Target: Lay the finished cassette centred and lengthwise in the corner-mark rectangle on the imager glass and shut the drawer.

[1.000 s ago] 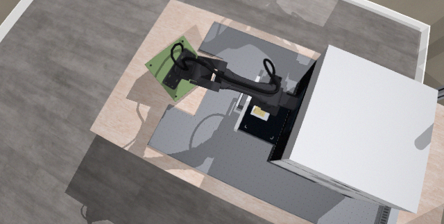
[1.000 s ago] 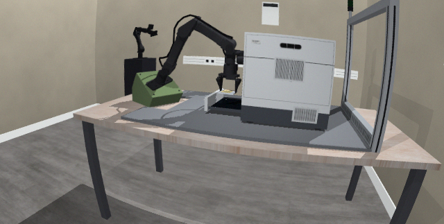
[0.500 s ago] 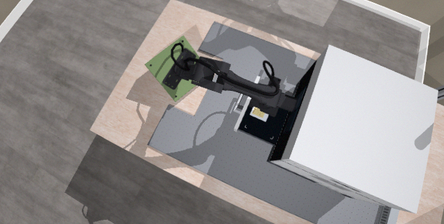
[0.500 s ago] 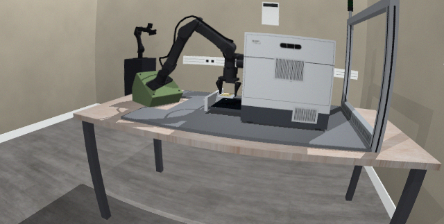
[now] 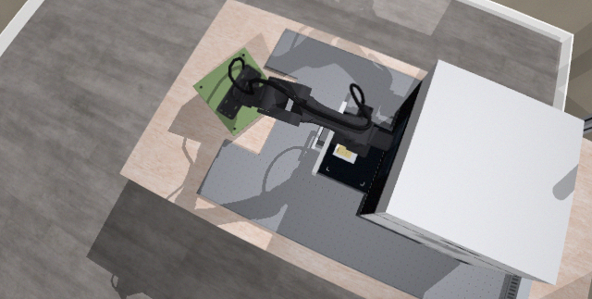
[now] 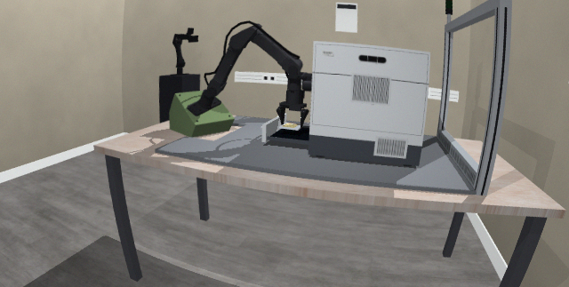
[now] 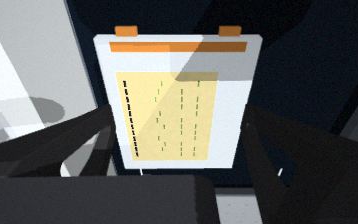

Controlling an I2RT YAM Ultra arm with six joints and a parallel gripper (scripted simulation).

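Now: hand 40 mm short of the drawer and 30 mm above it. Round my hand: cassette FINISHED: right at my hand.
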